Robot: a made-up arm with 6 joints. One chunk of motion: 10 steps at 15 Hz.
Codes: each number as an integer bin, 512 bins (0 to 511) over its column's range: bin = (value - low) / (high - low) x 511, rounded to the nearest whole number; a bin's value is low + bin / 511 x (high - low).
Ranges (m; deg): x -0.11..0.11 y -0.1..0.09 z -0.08..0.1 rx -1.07..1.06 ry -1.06..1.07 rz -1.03..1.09
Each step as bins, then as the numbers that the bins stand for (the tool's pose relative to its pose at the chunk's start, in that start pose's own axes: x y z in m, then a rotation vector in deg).
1 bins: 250 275 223 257 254 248
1 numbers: -0.0024 0.0023 -0.0014 0.00 0.00 0.00
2 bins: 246 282 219 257 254 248
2 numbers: -0.0041 0.0049 -0.0029 0.00 0.00 0.00
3 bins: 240 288 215 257 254 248
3 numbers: -0.0067 0.0071 -0.0043 0.00 0.00 0.00
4 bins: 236 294 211 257 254 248
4 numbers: -0.0084 0.0093 -0.0057 0.00 0.00 0.00
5 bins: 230 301 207 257 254 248
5 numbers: -0.0110 0.0119 -0.0071 0.00 0.00 0.00
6 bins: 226 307 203 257 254 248
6 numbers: -0.0127 0.0141 -0.0085 0.00 0.00 0.00
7 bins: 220 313 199 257 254 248
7 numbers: -0.0153 0.0164 -0.0099 0.00 0.00 0.00
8 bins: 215 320 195 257 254 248
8 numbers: -0.0174 0.0190 -0.0113 0.00 0.00 0.00
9 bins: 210 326 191 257 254 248
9 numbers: -0.0196 0.0212 -0.0127 0.00 0.00 0.00
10 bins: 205 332 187 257 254 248
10 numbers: -0.0217 0.0234 -0.0141 0.00 0.00 0.00
